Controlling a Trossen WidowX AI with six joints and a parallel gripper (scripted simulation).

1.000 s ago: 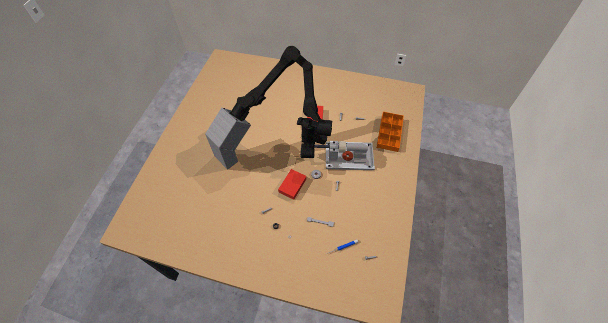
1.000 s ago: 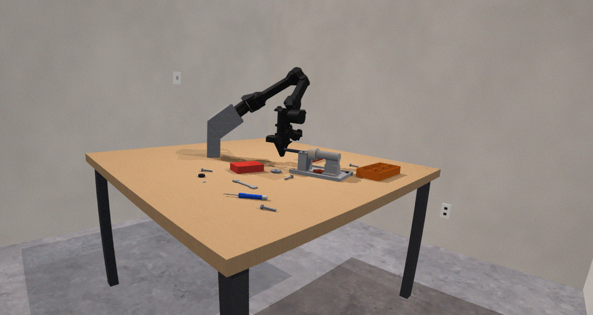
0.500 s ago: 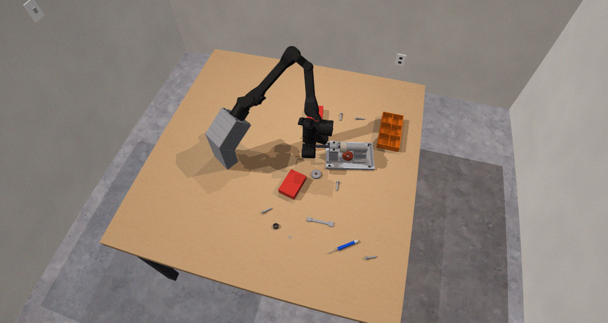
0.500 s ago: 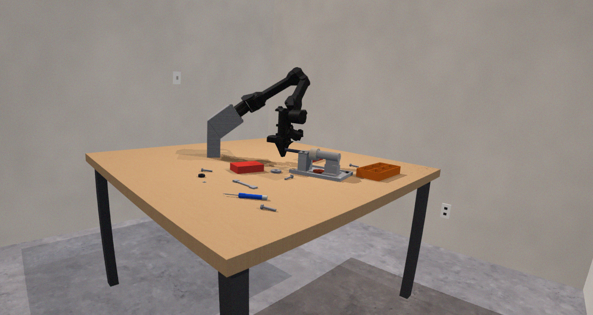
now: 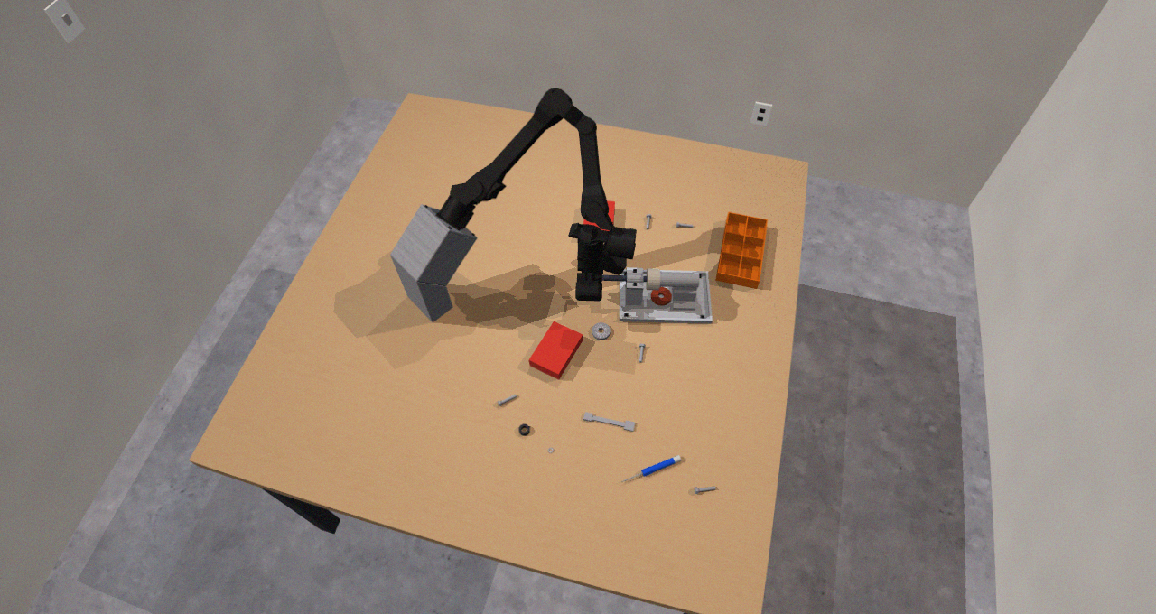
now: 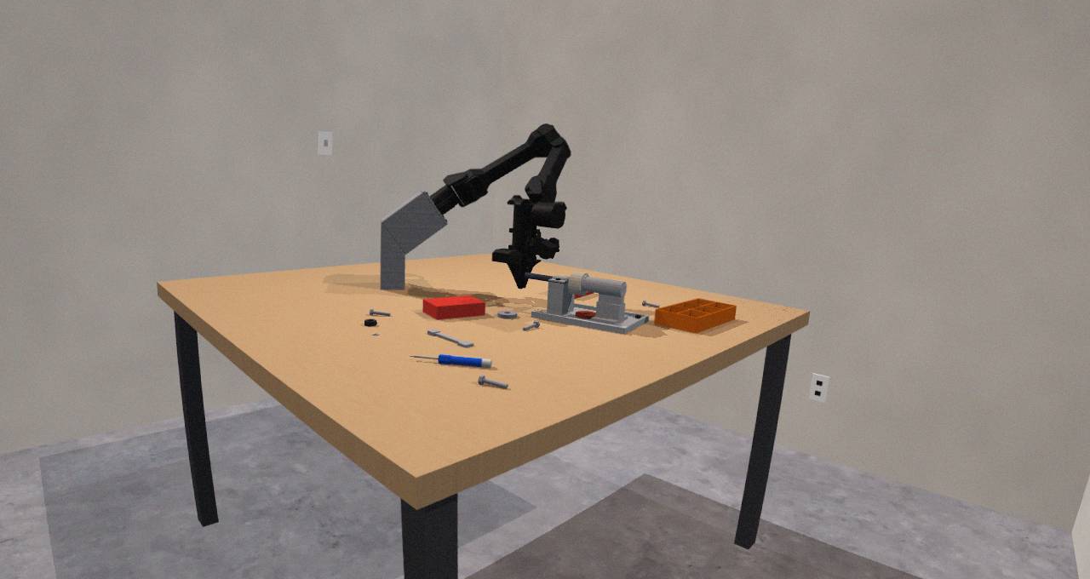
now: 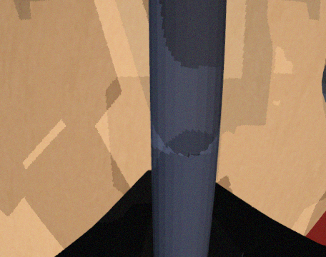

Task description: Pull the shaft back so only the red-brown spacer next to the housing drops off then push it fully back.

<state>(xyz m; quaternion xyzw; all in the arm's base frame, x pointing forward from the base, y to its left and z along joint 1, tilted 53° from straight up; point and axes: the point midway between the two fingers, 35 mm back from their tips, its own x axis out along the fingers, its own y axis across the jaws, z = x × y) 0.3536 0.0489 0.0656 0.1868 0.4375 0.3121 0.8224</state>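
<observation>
Right now the shaft is 7 cm ahead of my hand and 3 cm to the left of it. From my hand the other things lie so: grey fixture: 18 cm ahead, 7 cm to the left, 3 cm below; red-brown spacer: 17 cm ahead, 7 cm to the left, 7 cm below; wrench: 29 cm to the right, 18 cm ahead, 8 cm below.
</observation>
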